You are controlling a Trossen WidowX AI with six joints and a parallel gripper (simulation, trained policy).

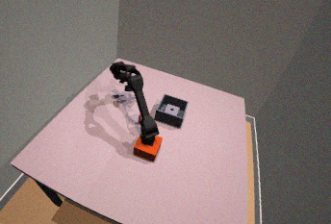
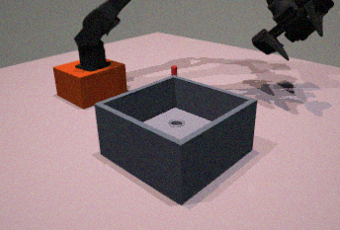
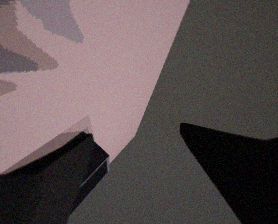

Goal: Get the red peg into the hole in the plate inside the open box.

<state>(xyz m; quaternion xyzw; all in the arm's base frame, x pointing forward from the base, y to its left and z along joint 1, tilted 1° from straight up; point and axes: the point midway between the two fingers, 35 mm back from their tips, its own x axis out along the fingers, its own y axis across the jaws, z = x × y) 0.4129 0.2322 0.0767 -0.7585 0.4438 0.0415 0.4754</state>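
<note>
My gripper tip is now 260 mm past the red peg, 100 mm to the left of it and 100 mm above it. Also, from my gripper tip: dark box 110 mm behind, 290 mm to the right, 120 mm below; then grey plate 110 mm behind, 290 mm to the right, 100 mm below.
</note>
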